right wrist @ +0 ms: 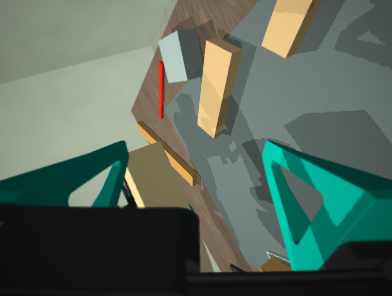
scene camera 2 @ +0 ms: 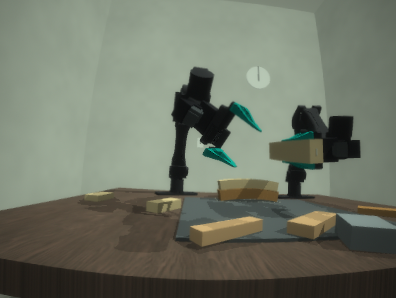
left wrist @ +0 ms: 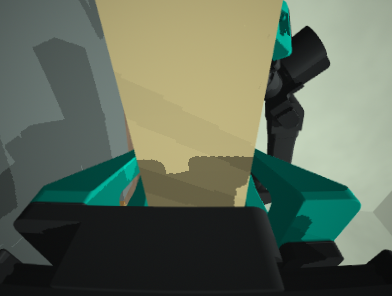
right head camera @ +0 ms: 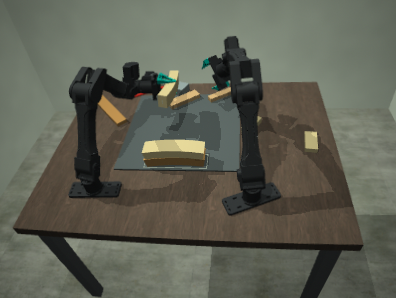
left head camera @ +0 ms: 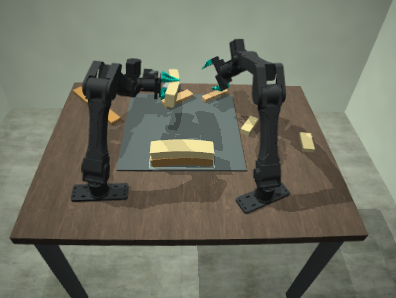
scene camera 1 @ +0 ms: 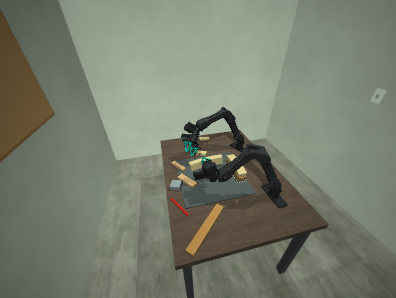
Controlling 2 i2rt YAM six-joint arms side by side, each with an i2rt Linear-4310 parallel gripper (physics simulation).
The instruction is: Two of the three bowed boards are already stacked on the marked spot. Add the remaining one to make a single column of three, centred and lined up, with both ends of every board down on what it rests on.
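Seen in the pictures: left gripper, between the fingertips: point(scene camera 2: 282, 151) point(left wrist: 195, 147) point(right head camera: 176, 87) point(left head camera: 178, 86) point(scene camera 1: 203, 160); right gripper, between the fingertips: point(right wrist: 195, 148) point(scene camera 2: 247, 149) point(right head camera: 207, 78) point(left head camera: 207, 78) point(scene camera 1: 189, 154); left arm's base, origin of its link: point(scene camera 2: 294, 197) point(right head camera: 95, 190) point(left head camera: 100, 193) point(scene camera 1: 273, 195); right arm's base, origin of its link: point(scene camera 2: 176, 194) point(right head camera: 251, 199) point(left head camera: 262, 197) point(scene camera 1: 239, 148).
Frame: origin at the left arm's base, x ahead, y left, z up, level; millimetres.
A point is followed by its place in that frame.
A pale bowed board point(left head camera: 182, 149) {x 115, y -302, z 93 mm} point(right head camera: 173, 149) {x 115, y -307, z 93 mm} point(scene camera 2: 247, 185) {x 169, y -314, z 68 mm} lies on a brown bowed board point(left head camera: 182, 162) {x 106, y -302, z 32 mm} point(right head camera: 175, 161) {x 106, y -307, z 37 mm} point(scene camera 2: 247, 194) {x 170, y -314, z 33 mm} within the white outline at the mat's near edge in the head views. My left gripper point(left head camera: 171, 86) {x 406, y -302, z 175 mm} point(scene camera 2: 298, 150) point(left wrist: 195, 147) {x 406, y -302, z 175 mm} is shut on the third bowed board point(right head camera: 167, 96) {x 286, y -283, z 213 mm} point(scene camera 1: 217, 159) {x 322, y -251, z 205 mm} point(right wrist: 162, 177) {x 466, y -301, z 159 mm}, which is pale and held above the far part of the mat, pointing away from the fingers. My right gripper point(left head camera: 210, 77) {x 481, y -431, z 162 mm} point(scene camera 2: 248, 148) {x 481, y -431, z 162 mm} point(right wrist: 195, 148) {x 481, y -431, z 162 mm} is open and empty, in the air near the held board's free end.
Two light-orange blocks point(left head camera: 215, 95) {x 548, y -488, z 24 mm} point(scene camera 2: 312, 225) {x 593, y -354, z 28 mm} lie at the mat's far edge. Pale blocks point(left head camera: 249, 125) {x 317, y -609, z 26 mm} point(left head camera: 307, 141) {x 212, y -844, z 19 mm} lie right of the mat. A grey block point(scene camera 2: 367, 232) {x 651, y -304, z 29 mm}, a red rod point(scene camera 1: 180, 207) {x 631, y -93, z 6 mm} and an orange plank point(scene camera 1: 205, 230) {x 530, y 107, z 18 mm} lie beside the mat point(left head camera: 145, 125) {x 358, y -154, z 6 mm}.
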